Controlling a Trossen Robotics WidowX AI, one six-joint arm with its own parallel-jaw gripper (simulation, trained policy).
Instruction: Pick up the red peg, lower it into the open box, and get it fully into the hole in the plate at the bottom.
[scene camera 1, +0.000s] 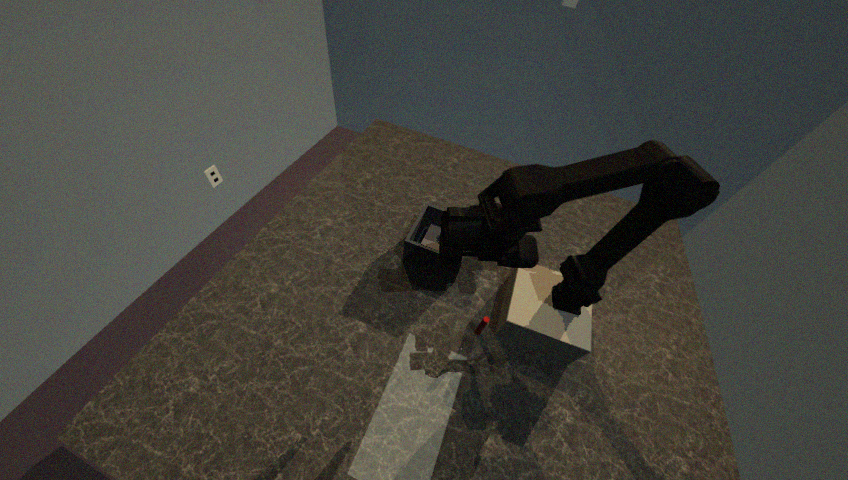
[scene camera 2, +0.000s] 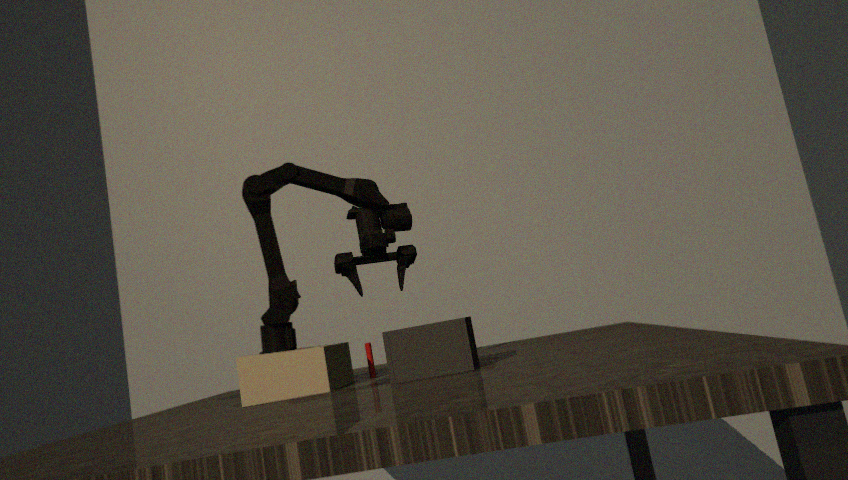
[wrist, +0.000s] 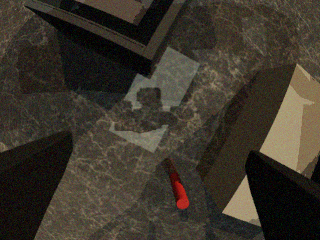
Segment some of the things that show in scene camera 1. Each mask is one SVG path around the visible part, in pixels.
The gripper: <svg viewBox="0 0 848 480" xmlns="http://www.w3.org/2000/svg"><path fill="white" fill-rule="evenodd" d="M439 236L439 261L442 264L461 265L462 256L478 257L478 261L497 262L498 266L533 268L539 260L536 239L532 235L524 235L512 248L507 250L496 249L487 240L483 246L444 247L441 233Z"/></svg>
A dark box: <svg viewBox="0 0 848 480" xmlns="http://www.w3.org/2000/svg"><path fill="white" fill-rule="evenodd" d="M426 203L404 240L402 262L455 282L461 265L442 264L439 261L439 250L421 244L431 223L441 227L441 216L444 211L447 211L446 209Z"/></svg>
